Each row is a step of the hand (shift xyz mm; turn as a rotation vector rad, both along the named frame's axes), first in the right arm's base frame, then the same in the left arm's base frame.
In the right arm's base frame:
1: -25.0 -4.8 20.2 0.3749 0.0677 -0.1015
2: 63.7 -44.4 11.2 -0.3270 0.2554 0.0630
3: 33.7 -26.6 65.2 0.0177 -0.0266 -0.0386
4: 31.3 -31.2 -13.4 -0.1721 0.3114 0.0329
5: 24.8 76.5 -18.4 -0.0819 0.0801 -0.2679
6: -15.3 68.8 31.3 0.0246 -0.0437 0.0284
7: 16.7 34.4 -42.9 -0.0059 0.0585 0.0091
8: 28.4 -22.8 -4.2 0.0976 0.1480 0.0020
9: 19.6 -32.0 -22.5 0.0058 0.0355 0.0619
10: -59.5 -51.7 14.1 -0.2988 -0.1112 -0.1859
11: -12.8 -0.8 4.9 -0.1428 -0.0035 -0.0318
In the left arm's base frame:
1: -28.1 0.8 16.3 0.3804 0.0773 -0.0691
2: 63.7 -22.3 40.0 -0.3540 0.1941 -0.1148
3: 21.9 12.9 73.8 0.0275 -0.0379 -0.0179
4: 36.0 -27.9 7.9 -0.2016 0.2558 -0.1468
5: 21.3 62.3 -49.7 -0.0321 -0.0686 -0.2813
6: -27.3 71.6 -8.6 0.0220 -0.0205 0.0491
7: 22.0 13.0 -51.5 -0.0127 0.0540 -0.0214
8: 30.5 -16.8 11.4 0.0819 0.1466 -0.0569
9: 26.5 -34.8 -1.1 -0.0101 0.0605 0.0369
10: -56.4 -48.8 29.2 -0.2437 -0.2348 -0.1472
11: -13.4 -0.7 2.9 -0.1324 -0.0427 -0.0453

